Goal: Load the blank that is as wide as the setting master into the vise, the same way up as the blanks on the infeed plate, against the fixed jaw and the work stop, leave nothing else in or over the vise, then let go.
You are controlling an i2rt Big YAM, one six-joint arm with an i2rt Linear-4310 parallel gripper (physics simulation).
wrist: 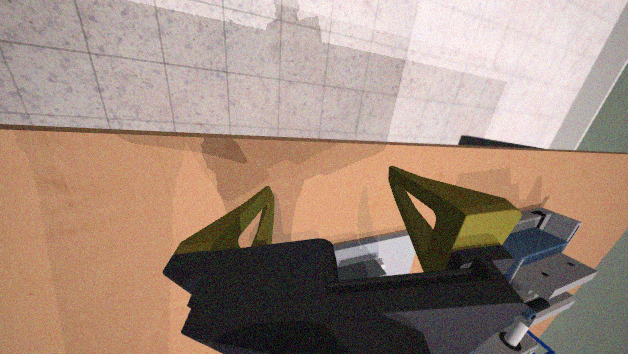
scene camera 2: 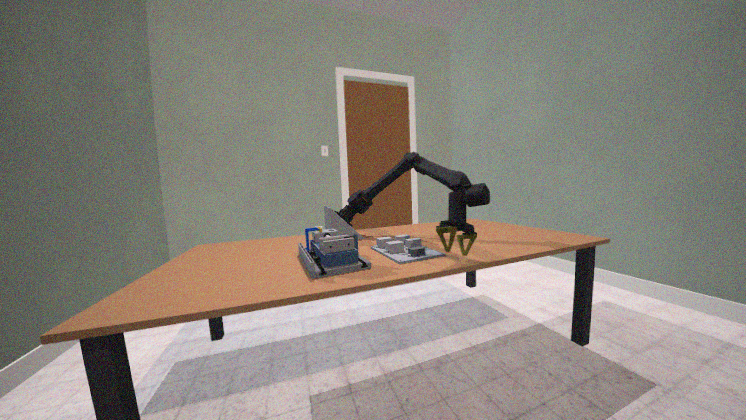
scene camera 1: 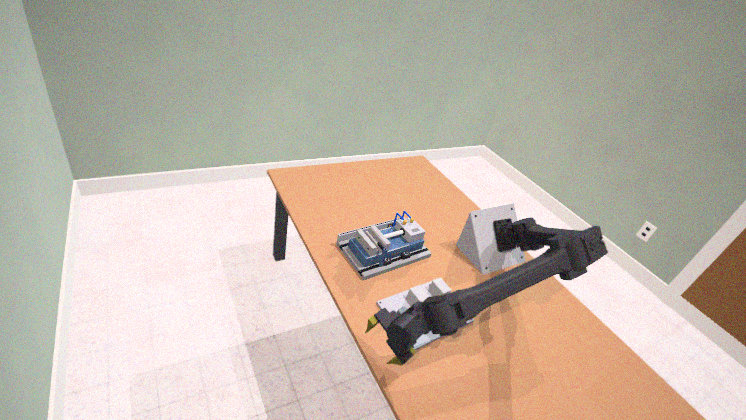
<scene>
gripper: wrist; scene camera 2 456, 253; scene camera 1
same spot on gripper: [wrist: 210, 265] = [scene camera 1: 398, 356]
</scene>
